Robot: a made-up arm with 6 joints. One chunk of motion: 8 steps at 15 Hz.
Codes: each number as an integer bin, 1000 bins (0 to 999) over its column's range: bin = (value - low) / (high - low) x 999, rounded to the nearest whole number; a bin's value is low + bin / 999 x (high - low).
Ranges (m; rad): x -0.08..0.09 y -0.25..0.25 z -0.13..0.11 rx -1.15..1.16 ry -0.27..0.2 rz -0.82..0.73
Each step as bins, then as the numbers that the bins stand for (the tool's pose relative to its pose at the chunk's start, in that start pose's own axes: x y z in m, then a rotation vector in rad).
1 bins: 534 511 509 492 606 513
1 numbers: 0.0109 0.0058 -0.0077 -0.0123 0.0151 -0.0241
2 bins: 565 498 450 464 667 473
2 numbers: 0.0161 -0.0008 -0.0219 -0.0771 0.0438 -0.0861
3 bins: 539 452 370 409 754 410
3 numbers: 0.0117 -0.0238 -0.0411 -0.2043 0.0847 -0.1839
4 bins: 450 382 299 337 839 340
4 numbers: -0.0034 -0.0588 -0.0582 -0.3708 0.1247 -0.2925
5 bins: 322 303 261 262 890 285
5 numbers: -0.0252 -0.0983 -0.0673 -0.5442 0.1487 -0.3778
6 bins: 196 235 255 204 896 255
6 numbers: -0.0466 -0.1324 -0.0687 -0.6783 0.1515 -0.4244
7 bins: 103 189 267 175 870 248
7 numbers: -0.0625 -0.1554 -0.0659 -0.7453 0.1393 -0.4352
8 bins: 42 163 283 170 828 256
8 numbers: -0.0729 -0.1684 -0.0620 -0.7569 0.1195 -0.4228
